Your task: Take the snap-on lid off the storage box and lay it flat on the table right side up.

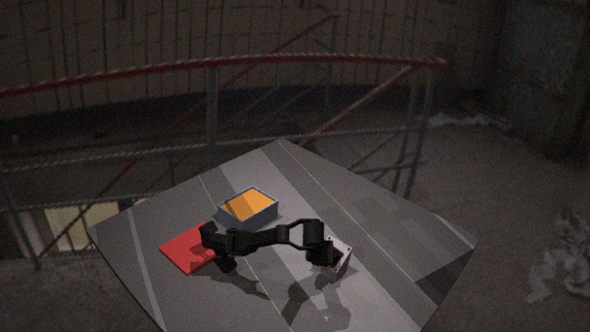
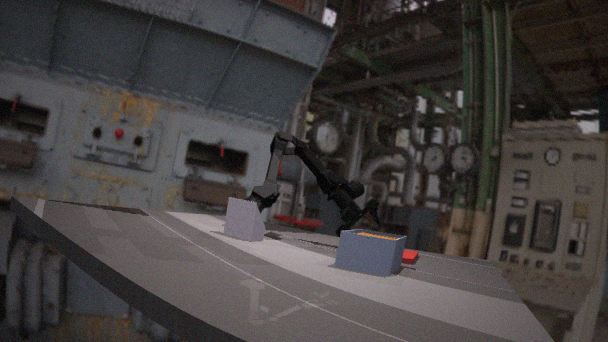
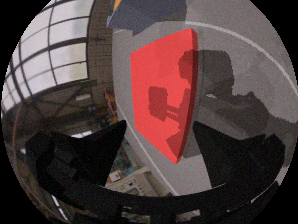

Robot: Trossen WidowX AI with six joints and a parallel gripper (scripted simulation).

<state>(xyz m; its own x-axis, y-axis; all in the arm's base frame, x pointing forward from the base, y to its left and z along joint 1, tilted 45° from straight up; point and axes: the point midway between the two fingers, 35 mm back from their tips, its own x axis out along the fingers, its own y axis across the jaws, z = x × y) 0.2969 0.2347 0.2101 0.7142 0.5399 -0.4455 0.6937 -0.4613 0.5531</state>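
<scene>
The red lid lies 9 cm ahead of my gripper tip, 1 cm to the left of it and 5 cm below it. Round my gripper tip: storage box 10 cm ahead, 28 cm to the right, 2 cm below.
</scene>
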